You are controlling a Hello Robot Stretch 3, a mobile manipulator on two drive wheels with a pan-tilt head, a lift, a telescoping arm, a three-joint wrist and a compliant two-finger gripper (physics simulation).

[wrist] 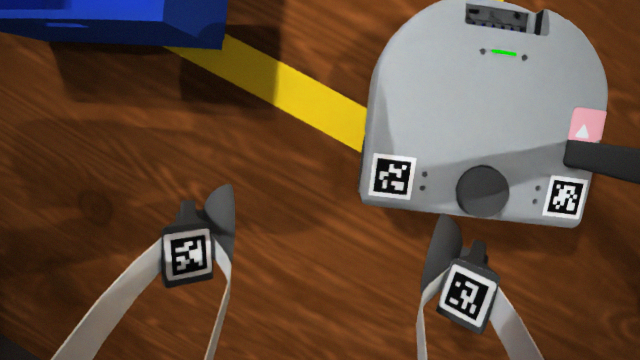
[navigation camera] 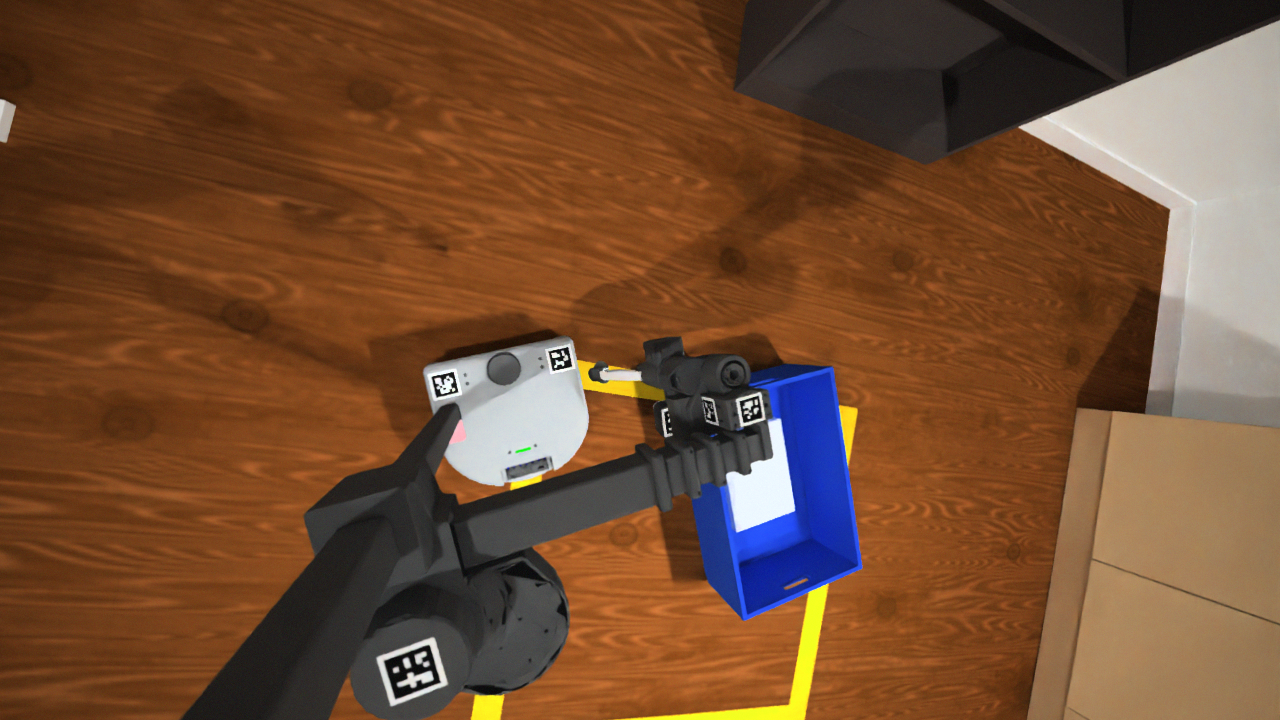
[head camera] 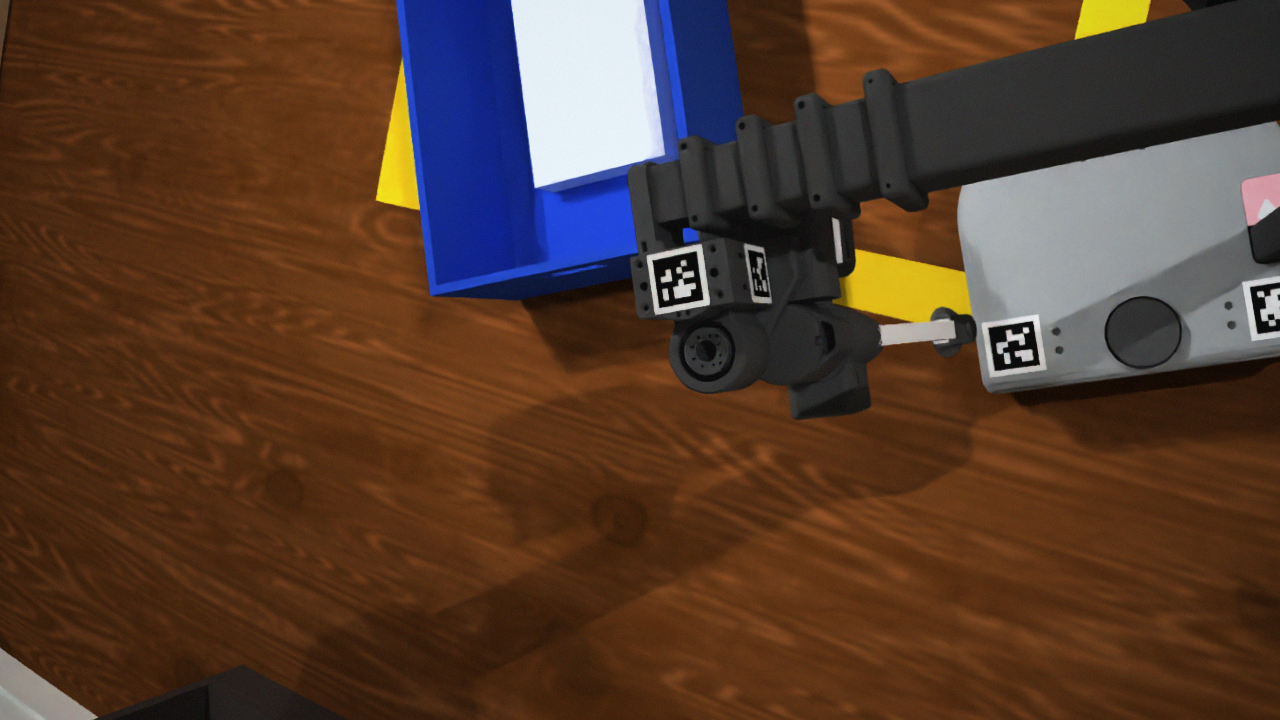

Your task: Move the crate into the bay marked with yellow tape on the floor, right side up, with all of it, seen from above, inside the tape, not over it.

Scene:
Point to the gripper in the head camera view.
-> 885, 340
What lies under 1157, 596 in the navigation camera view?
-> A tan cabinet with drawers.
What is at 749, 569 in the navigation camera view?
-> A blue crate.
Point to a yellow tape bay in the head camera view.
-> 908, 290

